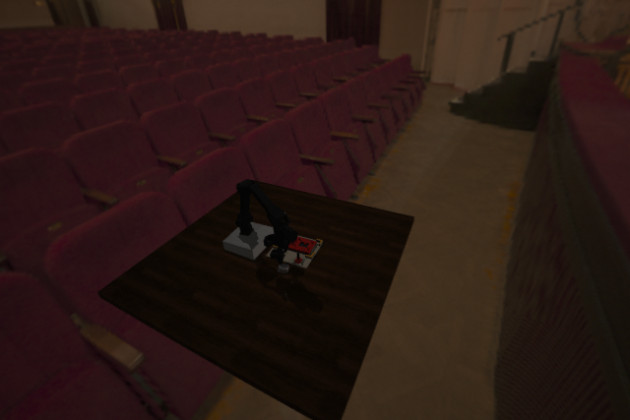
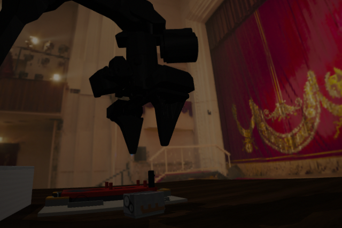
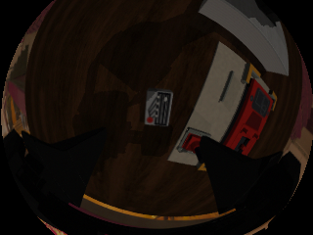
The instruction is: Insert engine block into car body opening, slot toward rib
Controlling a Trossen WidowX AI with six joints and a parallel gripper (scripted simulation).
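Right now the engine block is 8 cm below my gripper tip, 1 cm to the left of it and 1 cm behind it. The rest, counted from my gripper tip: baseplate: 19 cm to the left, 8 cm below.
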